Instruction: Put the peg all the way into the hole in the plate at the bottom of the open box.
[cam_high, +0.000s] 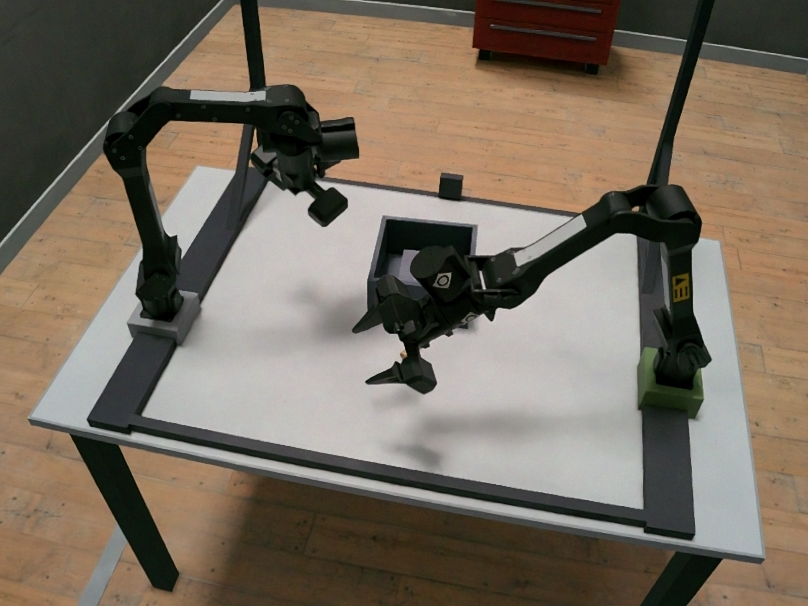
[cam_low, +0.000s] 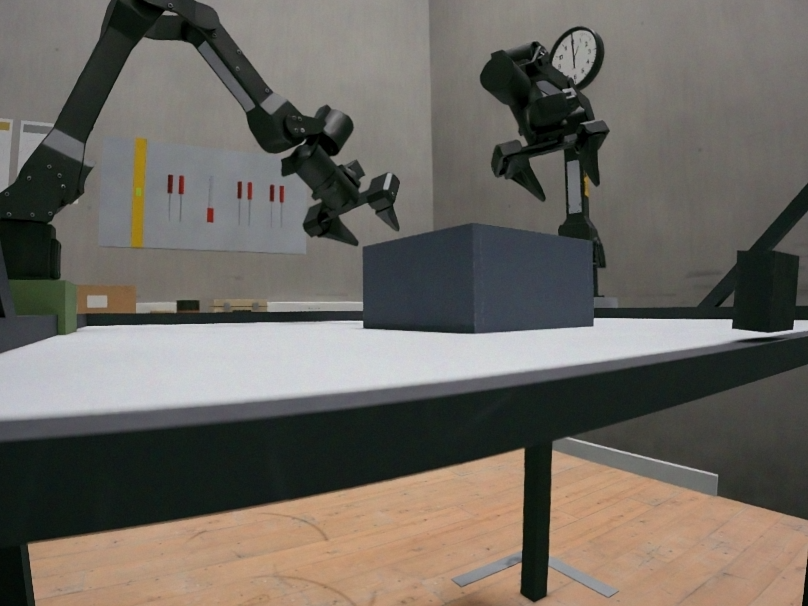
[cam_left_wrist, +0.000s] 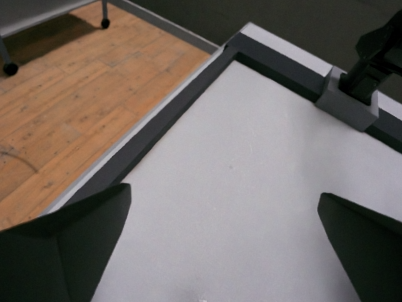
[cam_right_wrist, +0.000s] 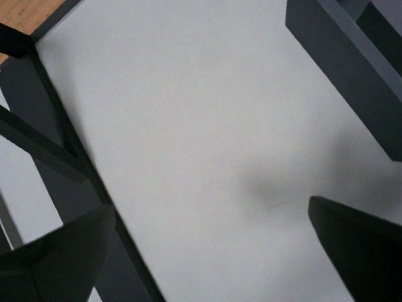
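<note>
Now: the peg 160 mm below my left hand, 160 mm behind it and 40 mm to the left of it. The rest, counted from my left hand: grey plate: 310 mm behind, 130 mm below, 30 mm to the left; box: 310 mm behind, 140 mm below, 30 mm to the left.
</note>
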